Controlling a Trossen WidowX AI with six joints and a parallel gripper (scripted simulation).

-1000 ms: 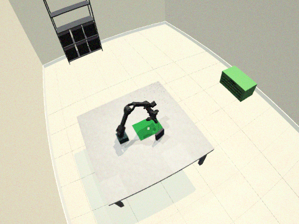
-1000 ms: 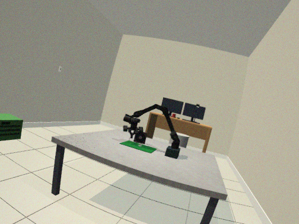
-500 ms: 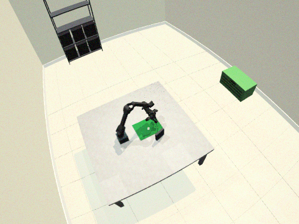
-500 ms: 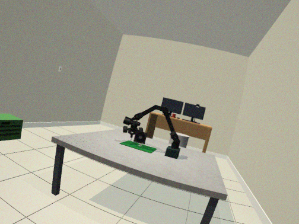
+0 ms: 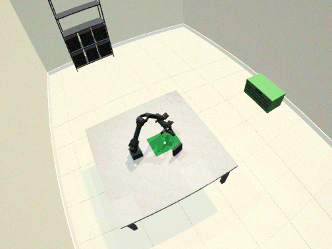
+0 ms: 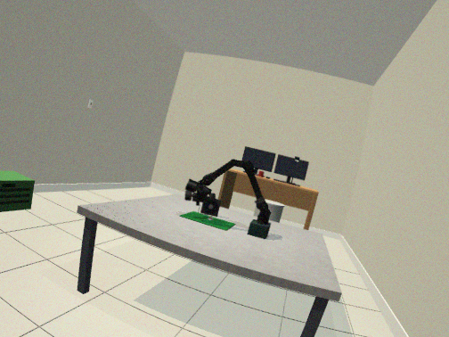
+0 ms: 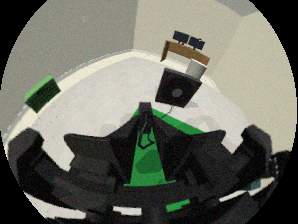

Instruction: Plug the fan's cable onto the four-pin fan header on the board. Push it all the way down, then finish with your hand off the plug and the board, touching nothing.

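Right now my gripper tip is 11 cm above the green circuit board, 10 cm past it and 4 cm to the right of it. From my gripper tip the other things lie so: black fan 15 cm to the right, 7 cm behind, 4 cm below; then white header 10 cm below, 10 cm behind, 2 cm to the left; then black plug 1 cm below.
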